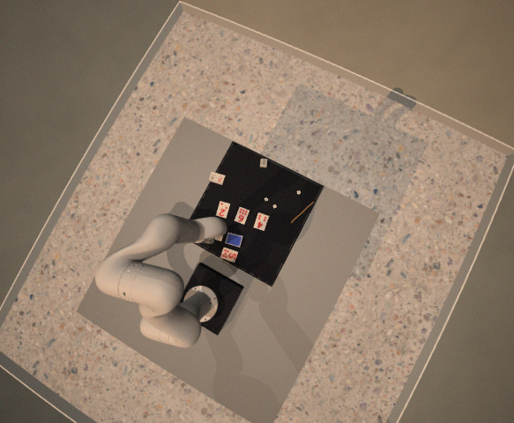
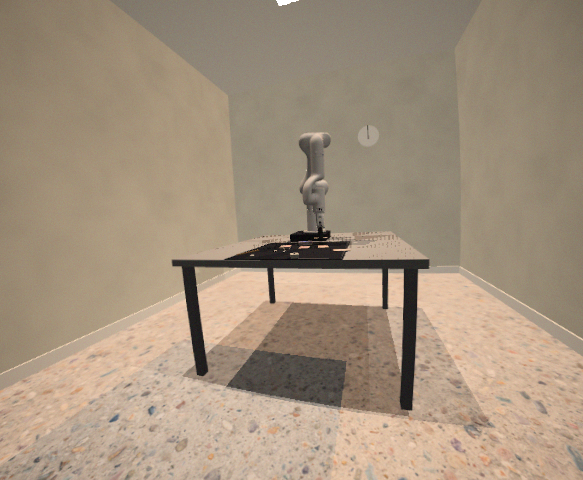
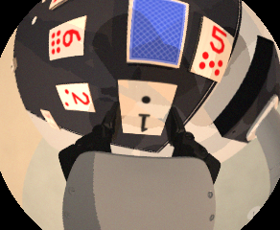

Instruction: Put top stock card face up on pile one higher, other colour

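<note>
My hand is 110 mm to the left of the red 5 card, 80 mm past it and 50 mm above it. The rest, counted from my hand: black card cloth: 200 mm ahead, 130 mm to the right, 70 mm below; then thin wooden stick: 390 mm to the right, 310 mm ahead, 50 mm below; then small block: 480 mm ahead, 80 mm to the right, 40 mm below.
</note>
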